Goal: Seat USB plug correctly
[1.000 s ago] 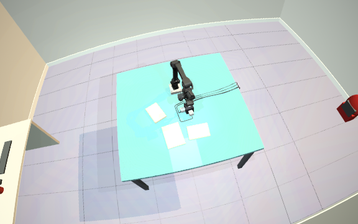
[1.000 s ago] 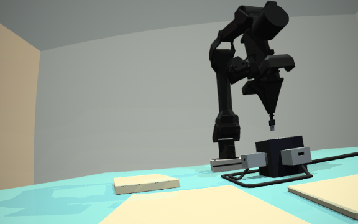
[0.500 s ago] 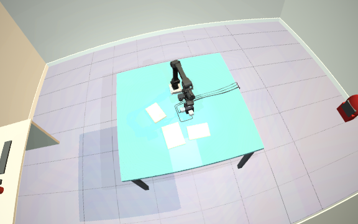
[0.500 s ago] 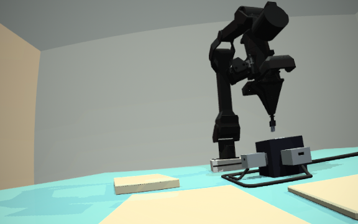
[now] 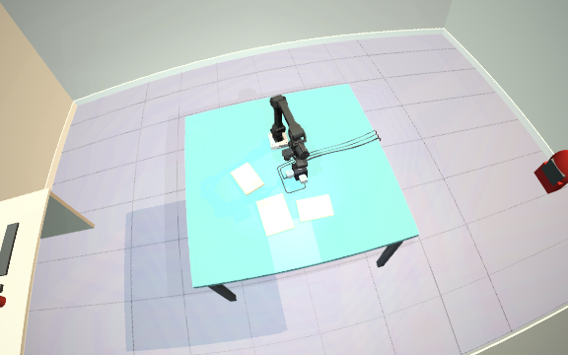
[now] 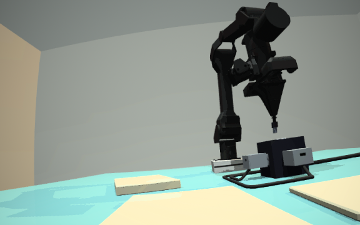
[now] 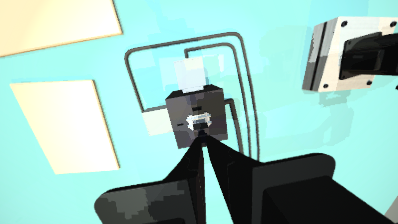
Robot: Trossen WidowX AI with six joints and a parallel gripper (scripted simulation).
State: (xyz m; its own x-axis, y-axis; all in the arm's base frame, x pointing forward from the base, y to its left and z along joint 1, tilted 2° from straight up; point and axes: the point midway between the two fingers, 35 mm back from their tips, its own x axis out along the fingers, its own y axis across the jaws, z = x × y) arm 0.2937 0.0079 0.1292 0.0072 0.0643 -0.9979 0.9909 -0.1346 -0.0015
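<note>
My gripper tip is now 20 mm above the usb plug. Round my gripper tip: cream pad: 250 mm ahead, 20 mm to the right, 130 mm below.
</note>
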